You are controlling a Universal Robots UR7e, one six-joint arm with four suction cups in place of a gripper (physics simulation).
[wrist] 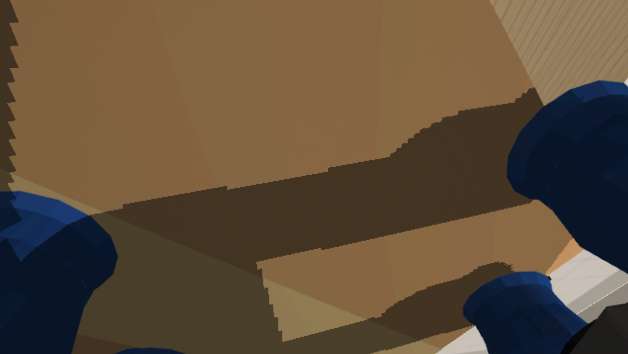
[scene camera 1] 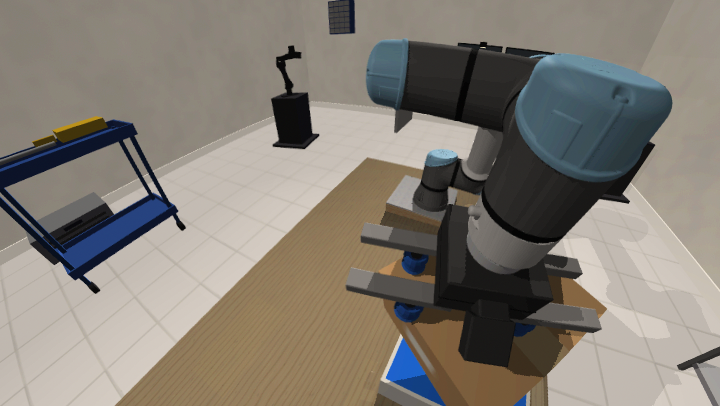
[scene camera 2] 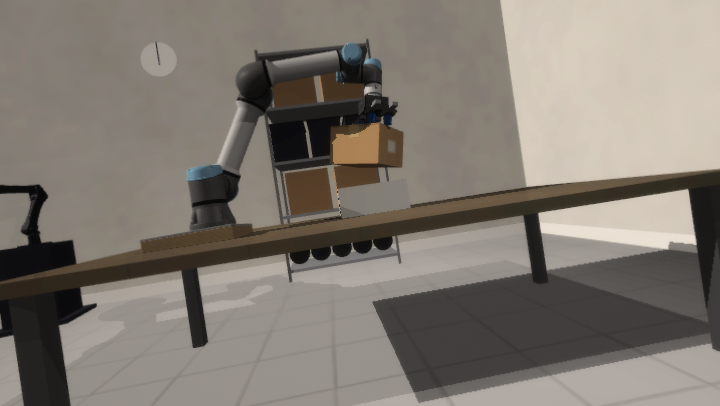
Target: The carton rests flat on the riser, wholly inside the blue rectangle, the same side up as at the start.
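Observation:
The brown carton [scene camera 1: 438,353] [scene camera 2: 355,146] [wrist: 300,100] hangs under my suction gripper [scene camera 1: 468,297] [scene camera 2: 379,120], whose blue cups sit on its top face. In scene camera 2 a gap shows between the carton's bottom and the white riser [scene camera 1: 398,392] [scene camera 2: 375,198]. The carton looks roughly level and is turned at an angle to the riser. Part of the blue rectangle [scene camera 1: 405,360] shows on the riser's top, beside and under the carton; the rest is hidden. In the wrist view a blue cup [wrist: 575,165] meets the carton's top near its edge.
The riser stands on the wooden table [scene camera 1: 262,282] [scene camera 2: 453,206]. The arm's base plate [scene camera 1: 403,194] [scene camera 2: 196,238] is at the table's far end in scene camera 1. A blue cart [scene camera 1: 121,237] stands left on the floor. A shelf rack [scene camera 2: 312,109] stands behind the table.

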